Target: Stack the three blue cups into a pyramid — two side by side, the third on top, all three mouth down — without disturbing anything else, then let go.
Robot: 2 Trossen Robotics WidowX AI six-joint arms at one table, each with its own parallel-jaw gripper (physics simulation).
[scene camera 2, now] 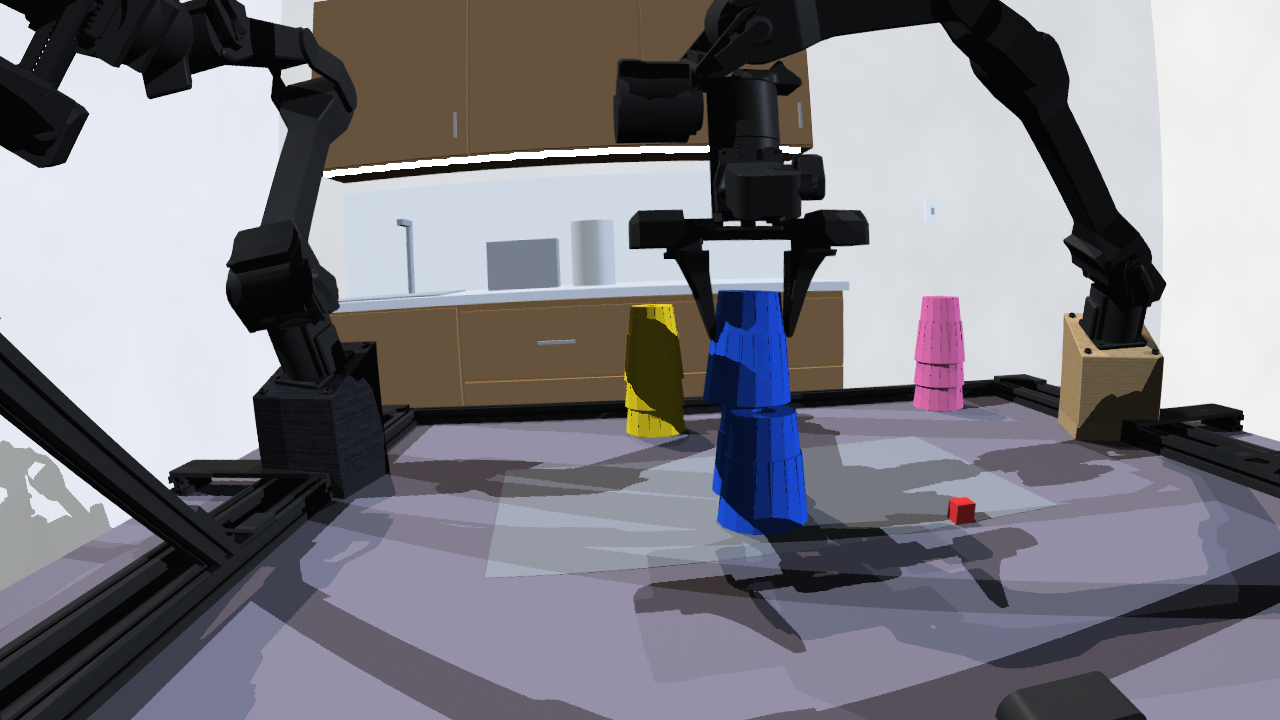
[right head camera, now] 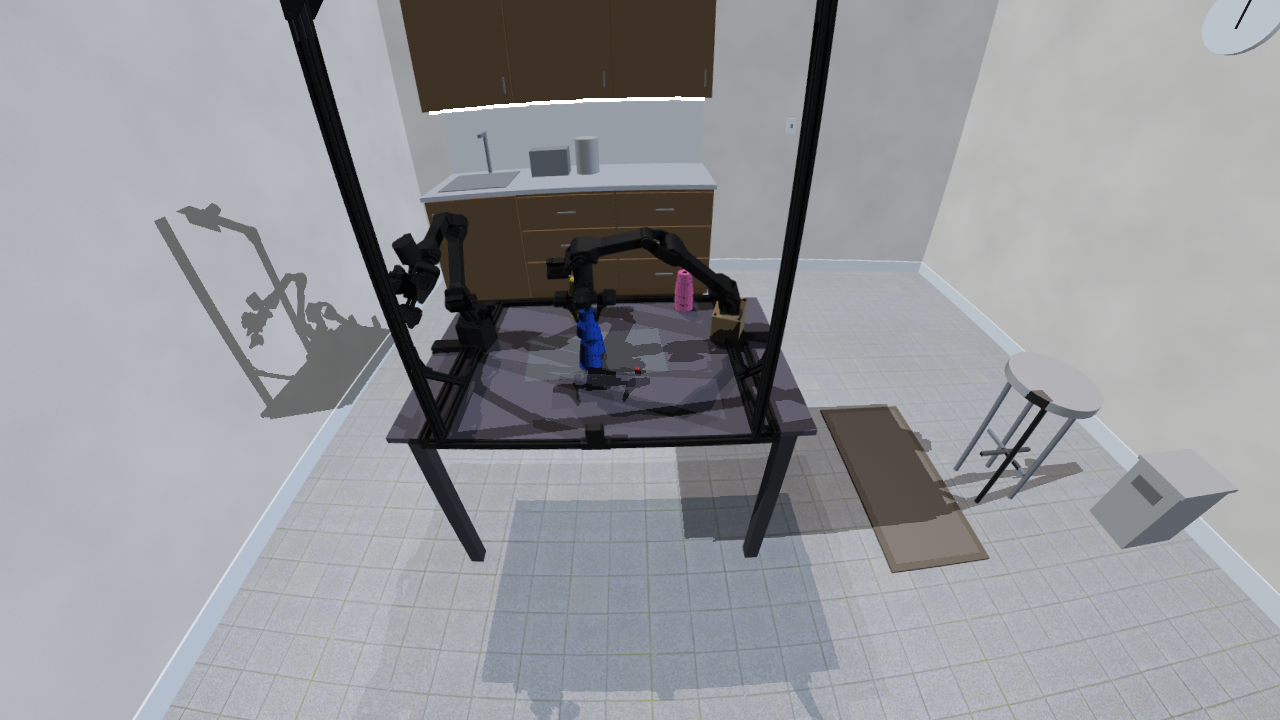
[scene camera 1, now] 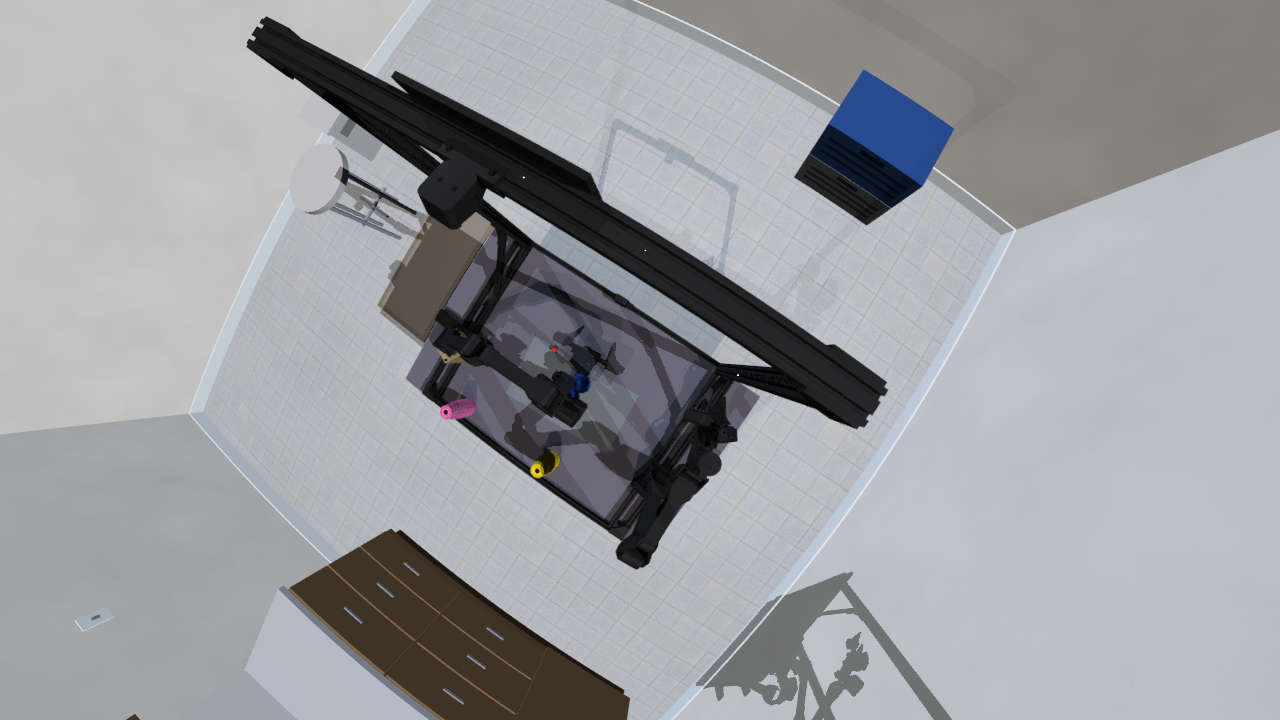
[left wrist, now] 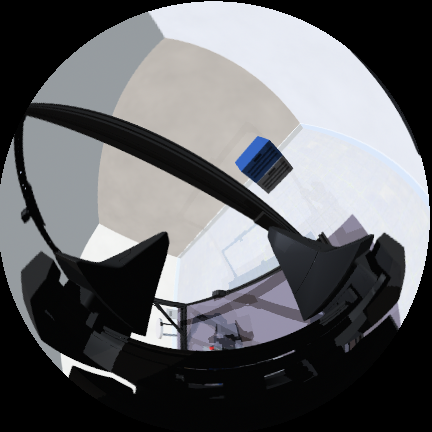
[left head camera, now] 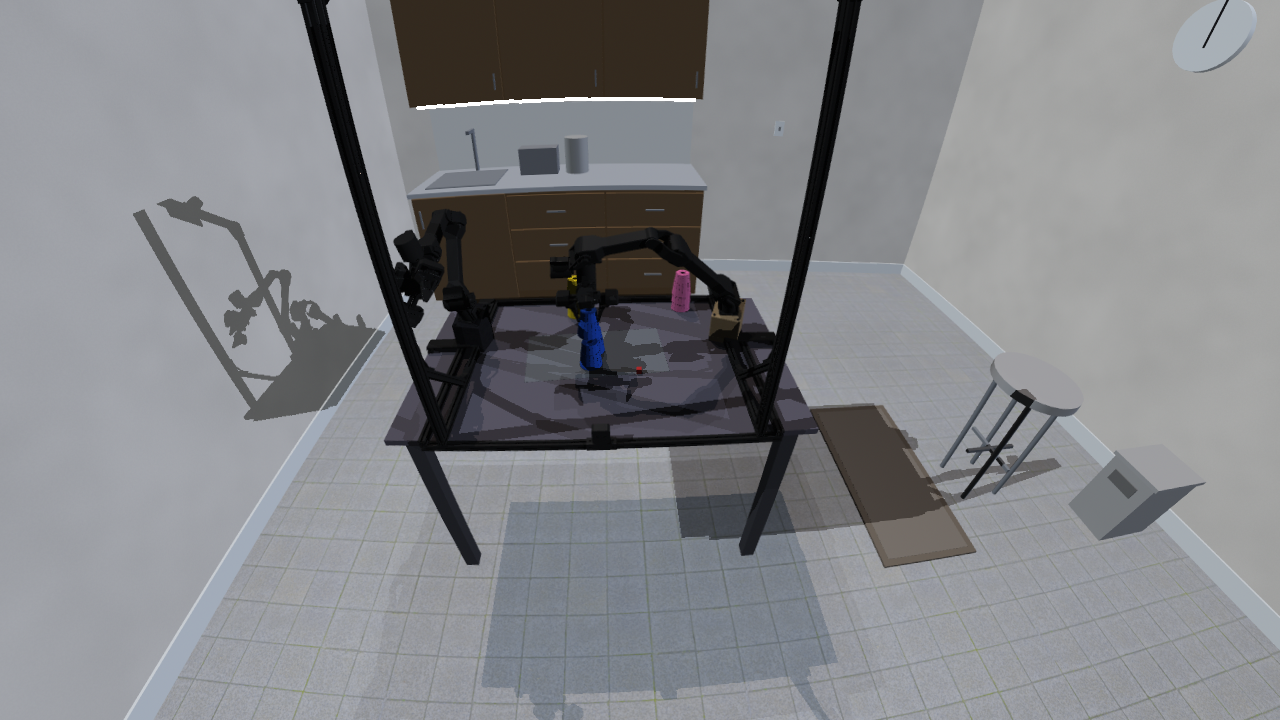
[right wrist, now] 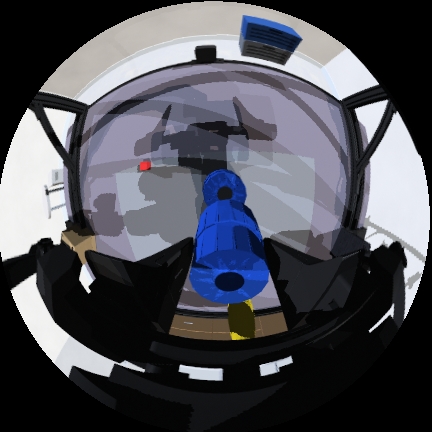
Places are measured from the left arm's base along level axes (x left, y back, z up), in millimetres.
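Pixels of known places: left gripper, fingertip midpoint: (right head camera: 415, 315) (scene camera 1: 718, 392) (left wrist: 219, 234) (left head camera: 419, 314); right gripper, fingertip midpoint: (scene camera 2: 751, 338) (right head camera: 587, 321) (left head camera: 588, 321) (right wrist: 228, 242); left arm's base, link origin: (scene camera 2: 314, 368) (right head camera: 472, 315) (scene camera 1: 650, 485) (left head camera: 469, 314) (right wrist: 364, 259); right arm's base, link origin: (scene camera 2: 1111, 333) (right head camera: 729, 307) (left head camera: 728, 307).
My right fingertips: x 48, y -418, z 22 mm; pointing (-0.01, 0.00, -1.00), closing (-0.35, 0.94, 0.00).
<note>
Ahead of a thing's pixels: the offset from my right fingertips to its top centre. "spot": to the spot under its first point. Level surfaces: height alone.
My right gripper (scene camera 2: 751, 333) (right wrist: 228, 242) is shut on one blue cup {dx +3, dy +1, dz +38 mm} (scene camera 2: 750, 362) (right wrist: 229, 260), mouth down and upright. Its rim is level with the tops of the cups below; whether it rests on them I cannot tell. Below, one blue cup {dx -35, dy -16, dz -52 mm} (scene camera 2: 760, 483) (right wrist: 224, 180) stands mouth down on the pale mat {dz -139 mm} (scene camera 2: 554, 537) (right wrist: 295, 200). Another blue cup {spot: dx +27, dy +35, dz -123 mm} (scene camera 2: 716, 474) stands close behind it, mostly hidden. Blue cups also show in the left head view (left head camera: 591, 353) and right head view (right head camera: 591, 353). My left gripper (left wrist: 219, 234) is open and empty, raised high at the left in scene camera 2.
A small red cube {dx -26, dy -173, dz -124 mm} (scene camera 2: 961, 510) (right wrist: 145, 165) lies near the mat's right edge in scene camera 2. Yellow nested cups {dx +236, dy +154, dz +12 mm} (scene camera 2: 654, 367) (scene camera 1: 544, 463) stand behind left, and pink nested cups {dx +415, dy -209, dz +12 mm} (scene camera 2: 939, 340) (scene camera 1: 457, 409) behind right. Black frame posts flank the table.
</note>
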